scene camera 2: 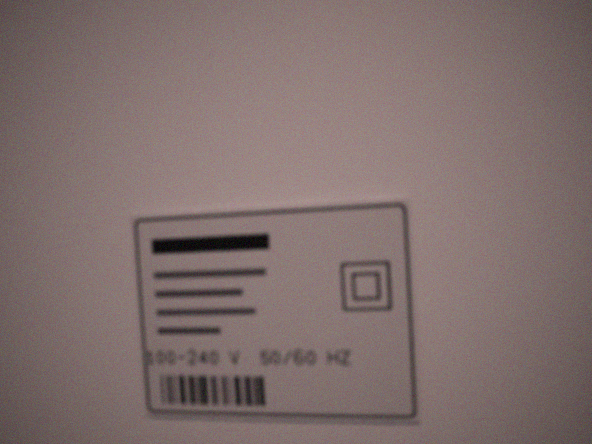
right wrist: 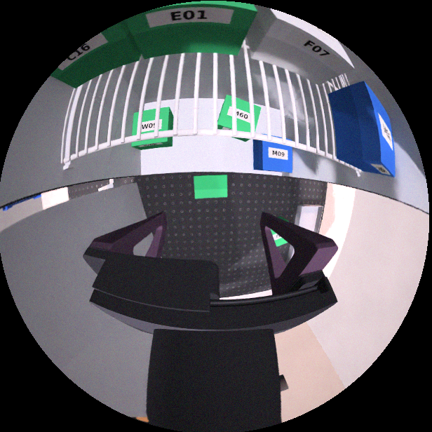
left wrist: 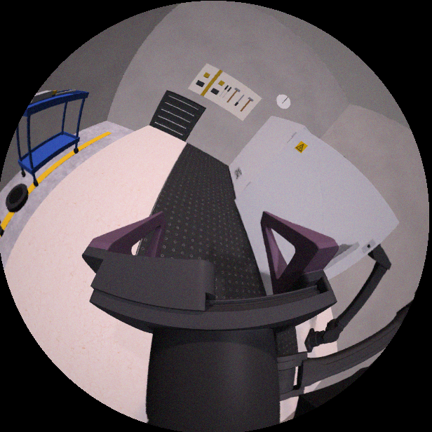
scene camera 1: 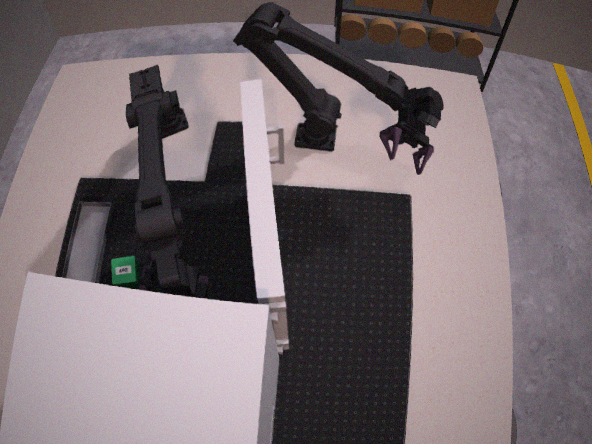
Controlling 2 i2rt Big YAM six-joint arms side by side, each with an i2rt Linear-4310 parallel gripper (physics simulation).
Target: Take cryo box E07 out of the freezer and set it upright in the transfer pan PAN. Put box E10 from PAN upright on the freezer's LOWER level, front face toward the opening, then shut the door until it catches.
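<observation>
The white freezer (scene camera 1: 140, 370) (left wrist: 310, 185) stands with its door (scene camera 1: 262, 190) open. In the right wrist view, green boxes E01 (right wrist: 190, 30) and C16 (right wrist: 95, 52) and a pale box F07 (right wrist: 305, 45) are at the wire shelf (right wrist: 200, 132). Two green boxes (right wrist: 210, 186) (right wrist: 280, 232) (scene camera 1: 124, 270) are outside, the second beside the pan (scene camera 1: 90, 240) (right wrist: 311, 217); neither label is legible. No E07 or E10 label can be read. My right gripper (right wrist: 213, 216) is open and empty at the freezer opening. My left gripper (scene camera 1: 405, 165) (left wrist: 213, 216) is open and empty, far right of the door.
Below the wire shelf are green boxes W09 (right wrist: 152, 127) and M60 (right wrist: 241, 116) and blue box M09 (right wrist: 275, 156). Another blue box (right wrist: 360, 127) stands at the right. The door handle (scene camera 1: 281, 145) faces my left arm. Scene camera 2 shows a panel with a rating label (scene camera 2: 300, 320).
</observation>
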